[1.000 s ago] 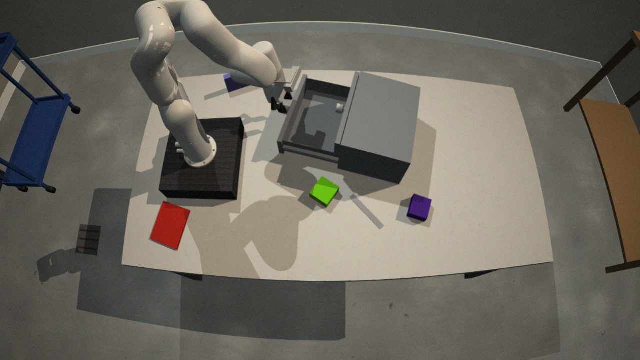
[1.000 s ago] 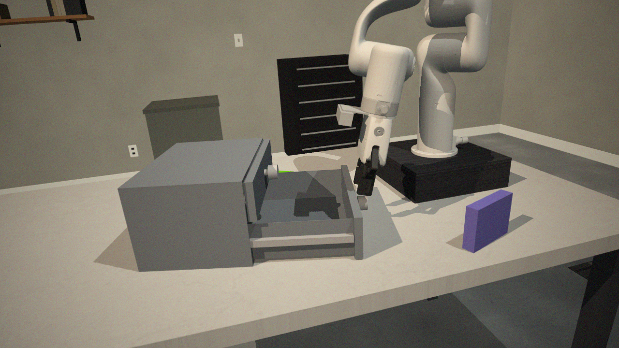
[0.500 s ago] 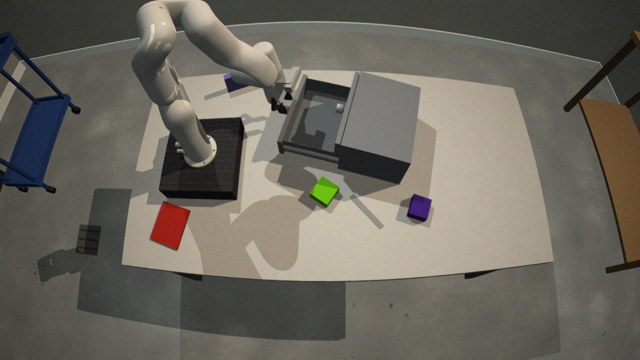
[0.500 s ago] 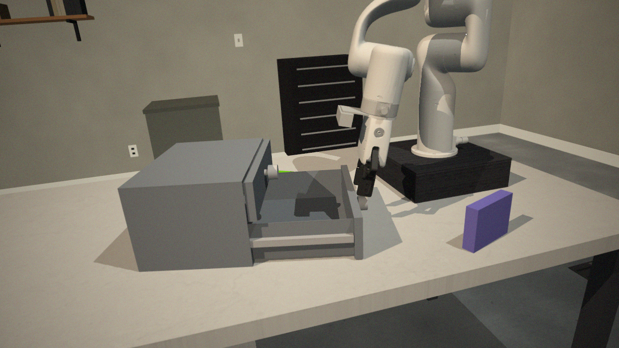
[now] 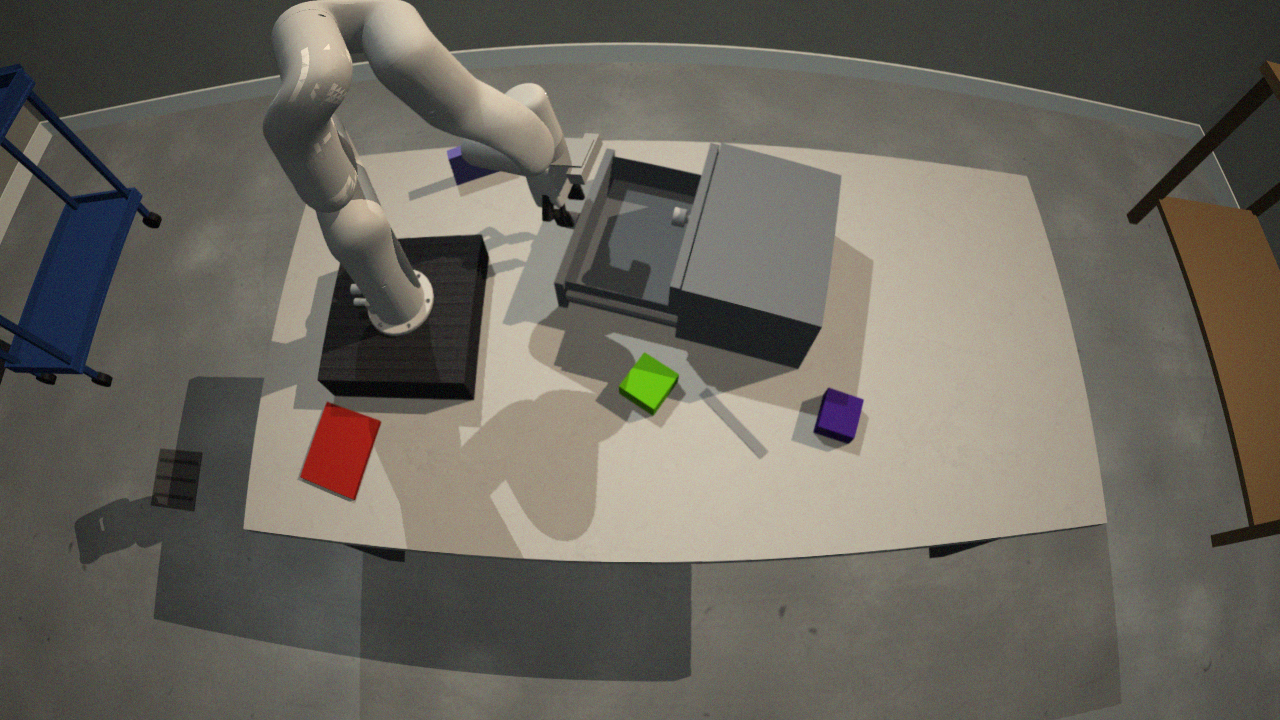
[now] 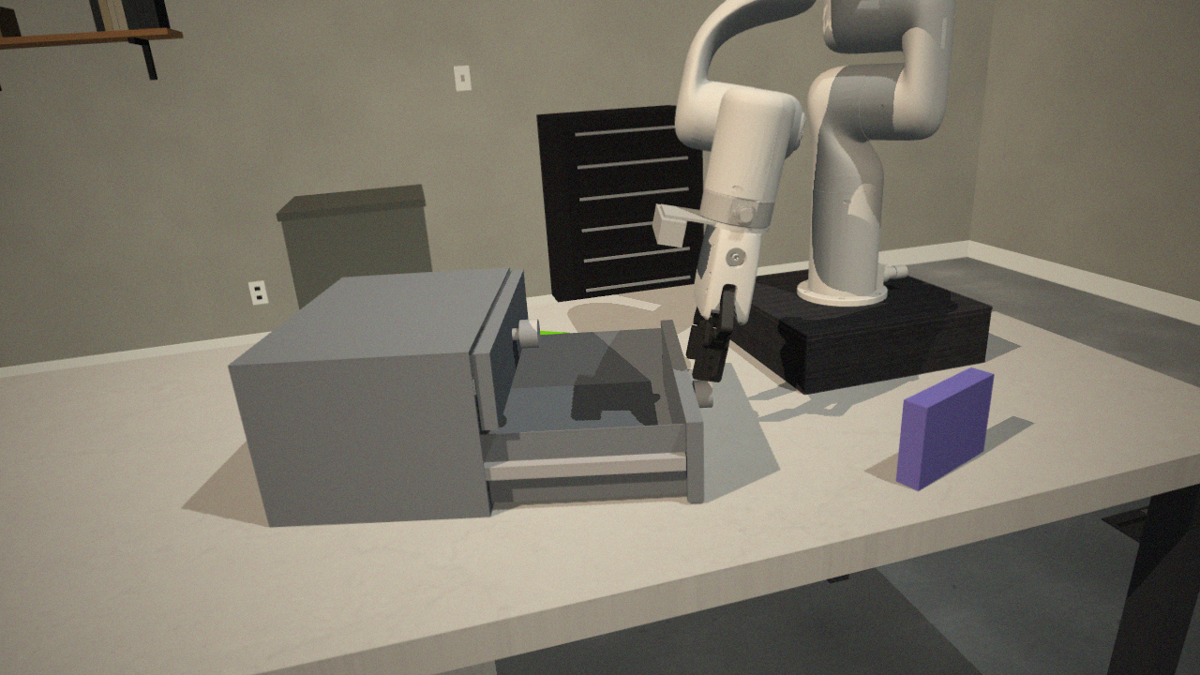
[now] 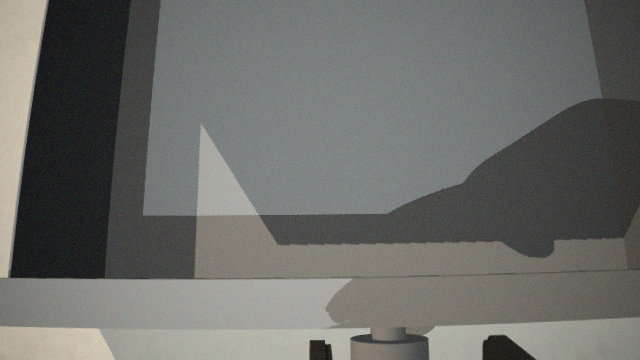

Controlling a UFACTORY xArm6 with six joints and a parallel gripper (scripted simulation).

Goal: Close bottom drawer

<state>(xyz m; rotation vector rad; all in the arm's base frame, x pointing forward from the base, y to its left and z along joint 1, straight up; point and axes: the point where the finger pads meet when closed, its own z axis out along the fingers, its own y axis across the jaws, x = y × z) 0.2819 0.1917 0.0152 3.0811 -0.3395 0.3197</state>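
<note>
My hand is 13 cm short of the drawer, 3 cm to the left of it and 7 cm above it. Round my hand: grey cabinet (23 cm ahead, 5 cm to the right, 2 cm below); green block (15 cm ahead, 29 cm to the right, 8 cm below); purple block (20 cm behind, 15 cm to the left, 5 cm below).
</note>
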